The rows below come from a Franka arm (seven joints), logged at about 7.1 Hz.
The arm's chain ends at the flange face. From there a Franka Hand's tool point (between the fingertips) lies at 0.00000 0.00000 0.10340 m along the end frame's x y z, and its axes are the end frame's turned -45 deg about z.
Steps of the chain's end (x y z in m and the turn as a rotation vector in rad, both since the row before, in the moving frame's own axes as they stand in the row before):
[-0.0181, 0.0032, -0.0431, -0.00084, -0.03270, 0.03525]
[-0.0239, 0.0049, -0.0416, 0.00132, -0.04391, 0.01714]
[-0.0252, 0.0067, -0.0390, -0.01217, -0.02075, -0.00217]
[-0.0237, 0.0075, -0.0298, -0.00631, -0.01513, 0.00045]
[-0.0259, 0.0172, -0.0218, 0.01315, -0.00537, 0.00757]
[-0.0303, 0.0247, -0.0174, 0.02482, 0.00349, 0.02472]
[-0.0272, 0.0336, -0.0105, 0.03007, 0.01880, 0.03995]
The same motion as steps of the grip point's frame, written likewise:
[-0.0175, -0.0129, -0.0432, 0.02253, -0.02372, 0.03525]
[-0.0234, -0.0168, -0.0417, 0.03198, -0.03012, 0.01714]
[-0.0250, -0.0137, -0.0390, 0.00607, -0.02328, -0.00217]
[-0.0236, -0.0121, -0.0298, 0.00624, -0.01516, 0.00045]
[-0.0299, -0.0075, -0.0218, 0.01310, 0.00550, 0.00757]
[-0.0368, -0.0055, -0.0174, 0.01508, 0.02002, 0.02472]
[-0.0394, 0.0038, -0.0106, 0.00797, 0.03456, 0.03995]

